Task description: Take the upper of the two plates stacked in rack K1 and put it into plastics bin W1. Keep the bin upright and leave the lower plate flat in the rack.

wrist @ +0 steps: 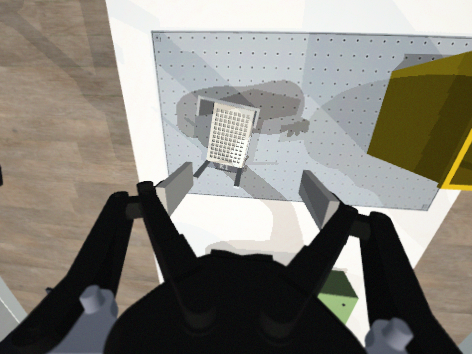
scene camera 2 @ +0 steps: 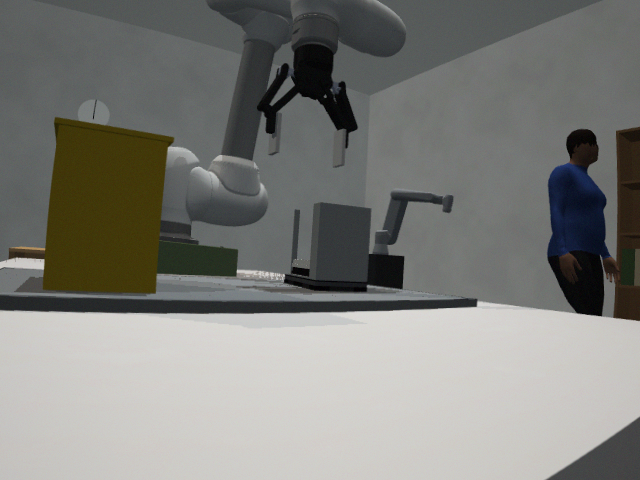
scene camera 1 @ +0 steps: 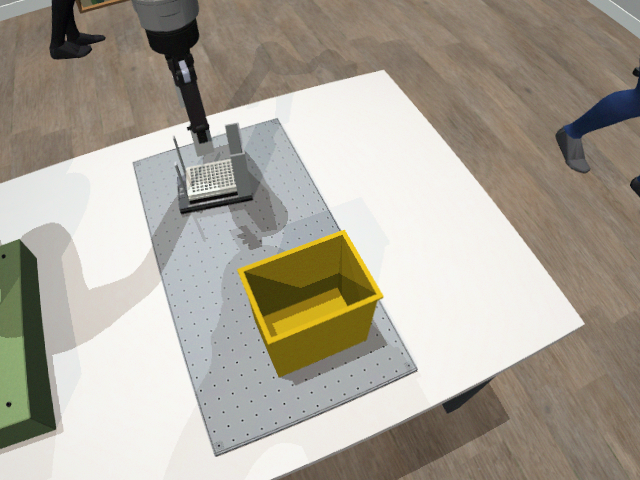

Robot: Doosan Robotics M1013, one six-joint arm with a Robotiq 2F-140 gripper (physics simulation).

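Pixels of known places: gripper, fingertip midpoint: (wrist: 245, 177) (scene camera 2: 307, 160); arm's base, link origin: (scene camera 2: 162, 242).
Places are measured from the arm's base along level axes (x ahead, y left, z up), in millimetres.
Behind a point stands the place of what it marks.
The upper plate (scene camera 1: 211, 176) {x 557, y 233, z -21 mm} (scene camera 2: 300, 263) {x 540, y 193, z -27 mm} (wrist: 230, 135) {x 569, y 230, z -31 mm} is off-white with a grid of small wells and lies flat in rack K1 (scene camera 1: 242, 175) {x 618, y 181, z 16 mm} (scene camera 2: 341, 242) {x 633, y 222, z 13 mm} (wrist: 238, 177) {x 498, y 198, z 32 mm}, a dark base with tall grey panels and thin posts. The lower plate cannot be told apart beneath it. Bin W1 (scene camera 1: 325, 341) {x 667, y -203, z 15 mm} (scene camera 2: 105, 206) {x 743, y -136, z 25 mm} (wrist: 420, 110) {x 664, y -82, z 28 mm} is yellow, upright and open at the top; its floor shows bare in scene camera 1. My gripper (scene camera 1: 203, 146) (scene camera 2: 306, 155) {x 553, y 187, z 160 mm} (wrist: 245, 177) {x 553, y 187, z 160 mm} is open and empty, well above the rack. In the wrist view the rack shows beyond the fingertips, nearer the left finger.
Rack and bin stand apart on a perforated grey board (scene camera 1: 201, 310) {x 476, y -46, z -68 mm} (scene camera 2: 232, 304) {x 791, y 2, z -71 mm} (wrist: 350, 165) {x 534, y -68, z -68 mm} on the white table (scene camera 1: 439, 232) {x 989, y -14, z -81 mm} (scene camera 2: 310, 387) {x 1039, y -24, z -81 mm}. A green block (scene camera 1: 43, 351) {x 162, y -43, z -71 mm} (scene camera 2: 199, 258) {x 150, y 83, z -37 mm} (wrist: 340, 300) {x 154, y -149, z 7 mm} stands beside the board. A person in blue (scene camera 2: 578, 206) stands beyond the table.
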